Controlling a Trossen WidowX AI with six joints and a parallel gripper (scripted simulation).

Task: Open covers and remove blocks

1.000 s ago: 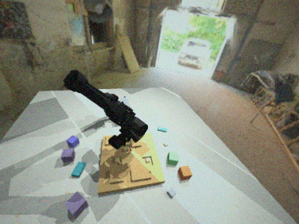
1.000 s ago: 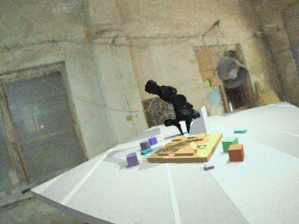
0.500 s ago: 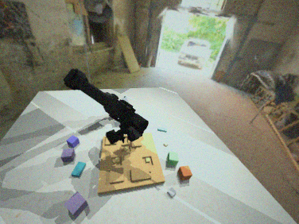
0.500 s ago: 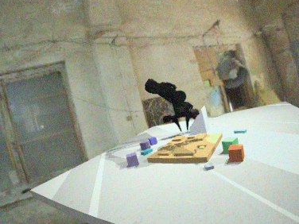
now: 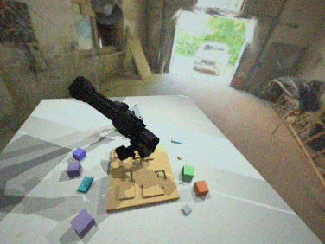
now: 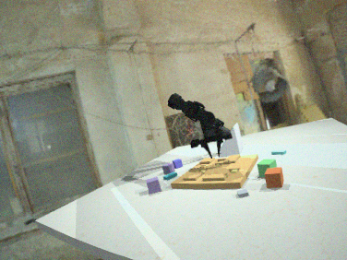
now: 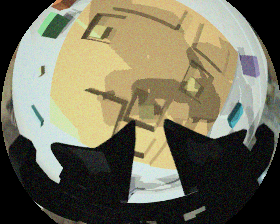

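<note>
Now: gripper tip 40 mm short of the tan puzzle board and 40 mm above it. Also, from my gripper tip: teal piece: 270 mm to the left, 100 mm behind, 50 mm below; then teal block: 230 mm to the right, 50 mm below, 50 mm ahead; then green block: 230 mm to the left, 120 mm ahead, 30 mm below.
</note>
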